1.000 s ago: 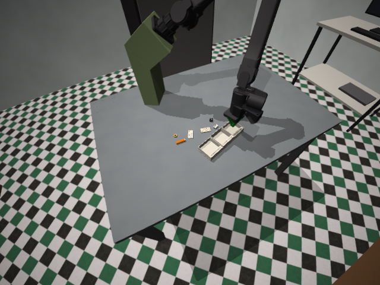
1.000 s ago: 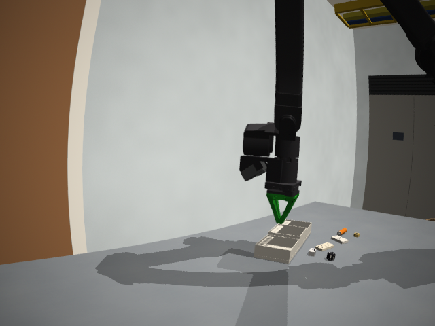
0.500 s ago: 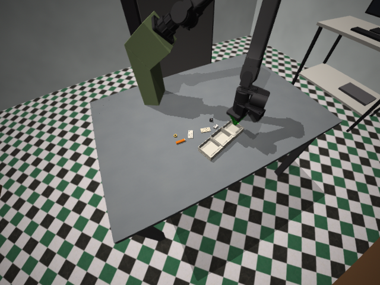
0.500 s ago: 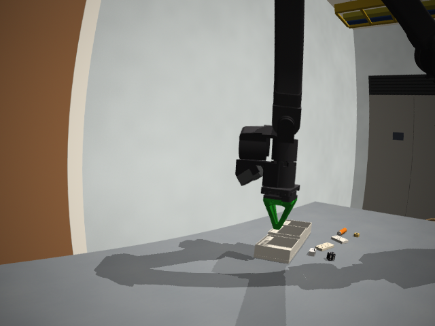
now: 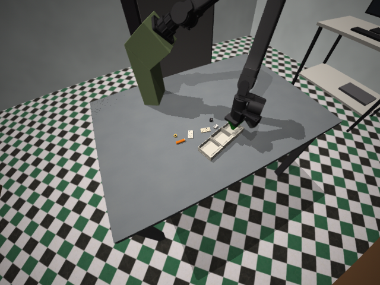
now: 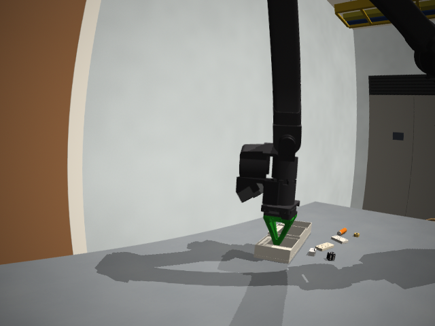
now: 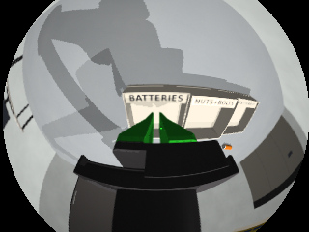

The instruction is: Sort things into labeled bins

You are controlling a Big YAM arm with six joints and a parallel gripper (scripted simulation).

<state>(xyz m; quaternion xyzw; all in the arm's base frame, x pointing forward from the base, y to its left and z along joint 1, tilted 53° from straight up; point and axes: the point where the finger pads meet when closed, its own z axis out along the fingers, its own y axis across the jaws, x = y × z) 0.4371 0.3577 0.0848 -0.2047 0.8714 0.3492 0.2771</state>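
My hand is 10 cm past the black die, 9 cm to the left of it and 3 cm above it. From my hand the other things lie so: three joined white bins 7 cm to the right, 5 cm ahead, 1 cm below; orange battery 27 cm to the right, 3 cm below, 2 cm ahead; brass nut 30 cm to the right, 3 cm below, 2 cm behind.
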